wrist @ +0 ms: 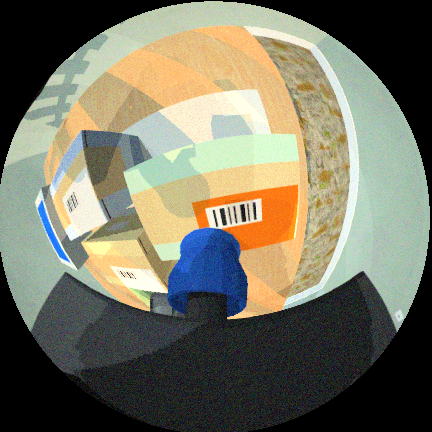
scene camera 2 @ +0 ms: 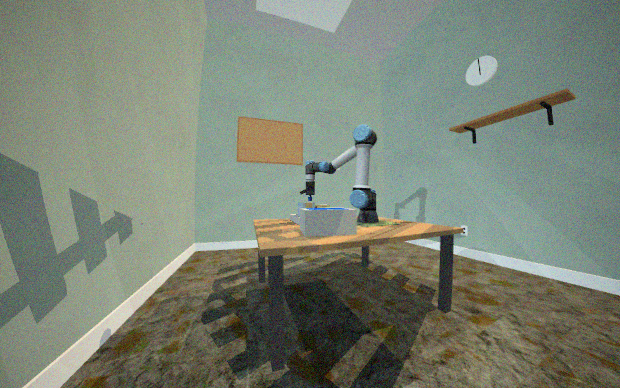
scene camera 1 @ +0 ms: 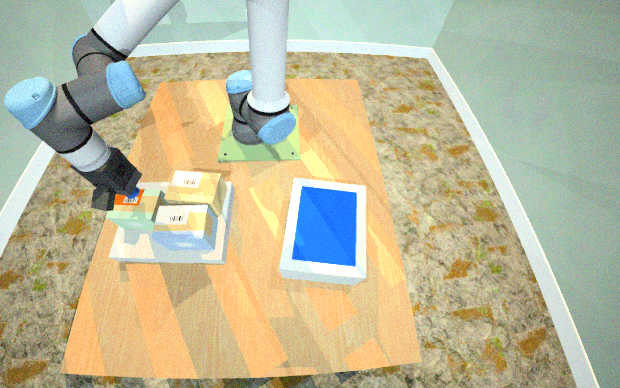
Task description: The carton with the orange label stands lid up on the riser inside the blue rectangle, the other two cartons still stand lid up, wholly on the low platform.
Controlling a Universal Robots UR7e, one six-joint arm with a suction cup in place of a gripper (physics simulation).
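Places are measured from the arm's base along level axes (x left, y back, z up), in centimetres.
Pixels of known places: end effector, tool point: (wrist: 209, 253) (scene camera 2: 310, 200) (scene camera 1: 132, 192); arm's base, origin of the base link: (scene camera 2: 367, 221) (scene camera 1: 252, 130).
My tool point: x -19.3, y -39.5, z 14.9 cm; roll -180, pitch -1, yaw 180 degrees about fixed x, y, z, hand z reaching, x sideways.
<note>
For each thing: its top centre in the pictures, then the offset to it from my tool point. Level surfaces: height alone.
- carton with the orange label, middle of its top: (wrist: 217, 205) (scene camera 1: 133, 203) dx -0.6, dy -1.9, dz -2.7 cm
- low platform, middle of its top: (wrist: 164, 194) (scene camera 1: 172, 217) dx +6.6, dy -1.0, dz -10.8 cm
- white riser, middle of its top: (scene camera 1: 326, 223) (wrist: 49, 233) (scene camera 2: 326, 208) dx +50.4, dy +1.8, dz -3.6 cm
- blue rectangle, middle of its top: (scene camera 1: 326, 223) (wrist: 49, 233) (scene camera 2: 326, 208) dx +50.4, dy +1.8, dz -3.6 cm
- wooden table, its level: dz -15.6 cm
The carton with the orange label (scene camera 1: 127, 199) (wrist: 257, 217) stands lid up at the left end of the low platform (scene camera 1: 185, 255). My suction cup (scene camera 1: 132, 191) (scene camera 2: 309, 199) (wrist: 209, 241) hangs just above its lid, beside the label's edge, and holds nothing. Two cartons with white labels stand lid up on the platform to the right, one at the back (scene camera 1: 194, 186) (wrist: 132, 278) and one at the front (scene camera 1: 183, 227) (wrist: 82, 201). The white riser (scene camera 1: 287, 246) (scene camera 2: 328, 221) with the blue rectangle (scene camera 1: 325, 225) stands apart to the right and is bare.
The arm's base (scene camera 1: 260, 123) stands on a green plate (scene camera 1: 231, 152) at the back of the wooden table (scene camera 1: 270, 327). The platform's left part runs out of scene camera 1's view. Around the table is patterned floor.
</note>
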